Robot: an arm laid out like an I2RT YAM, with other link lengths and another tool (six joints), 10 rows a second.
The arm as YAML. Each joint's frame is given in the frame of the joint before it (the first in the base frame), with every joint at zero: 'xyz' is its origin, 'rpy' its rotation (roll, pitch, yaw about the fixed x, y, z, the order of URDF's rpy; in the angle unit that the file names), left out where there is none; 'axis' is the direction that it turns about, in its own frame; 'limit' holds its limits. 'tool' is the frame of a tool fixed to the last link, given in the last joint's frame.
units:
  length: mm
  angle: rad
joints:
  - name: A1
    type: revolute
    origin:
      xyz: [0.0, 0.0, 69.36]
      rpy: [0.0, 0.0, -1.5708]
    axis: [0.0, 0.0, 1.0]
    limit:
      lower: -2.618
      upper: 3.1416
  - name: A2
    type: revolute
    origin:
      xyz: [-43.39, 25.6, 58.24]
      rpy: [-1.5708, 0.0, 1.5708]
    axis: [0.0, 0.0, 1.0]
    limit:
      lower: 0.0
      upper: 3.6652
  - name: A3
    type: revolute
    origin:
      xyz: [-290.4, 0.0, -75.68]
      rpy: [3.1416, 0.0, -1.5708]
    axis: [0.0, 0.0, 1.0]
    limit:
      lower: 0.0
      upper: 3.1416
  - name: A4
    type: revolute
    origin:
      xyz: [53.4, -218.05, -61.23]
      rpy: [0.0, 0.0, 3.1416]
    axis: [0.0, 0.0, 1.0]
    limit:
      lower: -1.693
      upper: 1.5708
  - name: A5
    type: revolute
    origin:
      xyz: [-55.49, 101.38, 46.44]
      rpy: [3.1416, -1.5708, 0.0]
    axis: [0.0, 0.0, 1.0]
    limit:
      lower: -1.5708
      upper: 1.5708
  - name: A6
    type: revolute
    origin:
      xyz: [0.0, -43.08, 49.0]
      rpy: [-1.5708, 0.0, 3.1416]
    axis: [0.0, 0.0, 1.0]
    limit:
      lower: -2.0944
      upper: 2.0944
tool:
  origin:
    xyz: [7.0, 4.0, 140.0]
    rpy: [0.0, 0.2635, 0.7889]
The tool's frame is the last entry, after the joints.
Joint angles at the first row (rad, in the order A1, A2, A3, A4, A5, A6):
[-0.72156, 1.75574, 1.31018, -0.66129, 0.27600, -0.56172]
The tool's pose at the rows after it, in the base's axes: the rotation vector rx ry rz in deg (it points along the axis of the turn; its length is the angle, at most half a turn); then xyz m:
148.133 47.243 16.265 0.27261 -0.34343 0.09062
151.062 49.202 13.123 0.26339 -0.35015 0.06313
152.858 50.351 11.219 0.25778 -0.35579 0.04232
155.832 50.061 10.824 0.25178 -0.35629 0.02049
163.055 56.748 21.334 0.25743 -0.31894 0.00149
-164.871 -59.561 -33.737 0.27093 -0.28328 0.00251
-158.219 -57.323 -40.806 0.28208 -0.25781 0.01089
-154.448 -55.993 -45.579 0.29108 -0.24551 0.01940
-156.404 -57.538 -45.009 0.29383 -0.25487 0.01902
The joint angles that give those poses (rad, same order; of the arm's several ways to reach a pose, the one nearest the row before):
[-0.76354, 1.83586, 1.31019, -0.63345, 0.27561, -0.59568]
[-0.78908, 1.90679, 1.31056, -0.62011, 0.27637, -0.63420]
[-0.80701, 1.96249, 1.31017, -0.59836, 0.27714, -0.65938]
[-0.82493, 2.01629, 1.31058, -0.59036, 0.25997, -0.66014]
[-0.83294, 2.04070, 1.31056, -0.66740, 0.07915, -0.70400]
[-0.82836, 2.04031, 1.32122, -0.74253, -0.09708, -0.72079]
[-0.81998, 2.04035, 1.34722, -0.81581, -0.22107, -0.72004]
[-0.81655, 2.04032, 1.36968, -0.85507, -0.29927, -0.72003]
[-0.81579, 2.04070, 1.37314, -0.82800, -0.27218, -0.72080]

